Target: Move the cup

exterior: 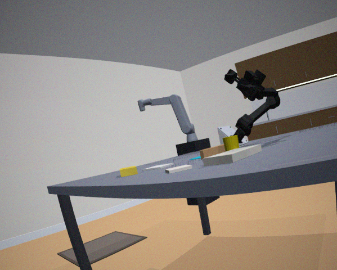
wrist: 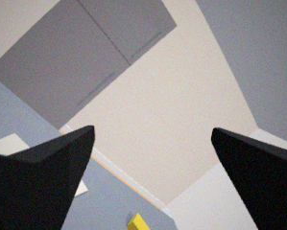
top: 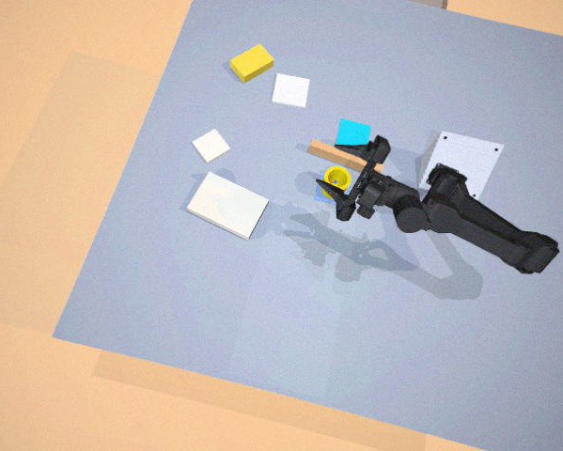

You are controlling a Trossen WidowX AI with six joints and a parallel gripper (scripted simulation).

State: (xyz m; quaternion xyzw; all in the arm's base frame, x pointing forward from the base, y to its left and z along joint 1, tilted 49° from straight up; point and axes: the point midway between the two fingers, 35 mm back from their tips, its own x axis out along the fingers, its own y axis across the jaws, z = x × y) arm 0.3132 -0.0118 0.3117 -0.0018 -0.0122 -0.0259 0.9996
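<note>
Now: the yellow cup 27 cm below my gripper tip, 10 cm to the right of it and 5 cm behind it. The rest, counted from my gripper tip: wooden bar: 29 cm below, 20 cm to the right, 5 cm behind; then blue pad: 31 cm below, 10 cm to the right, 5 cm behind.
</note>
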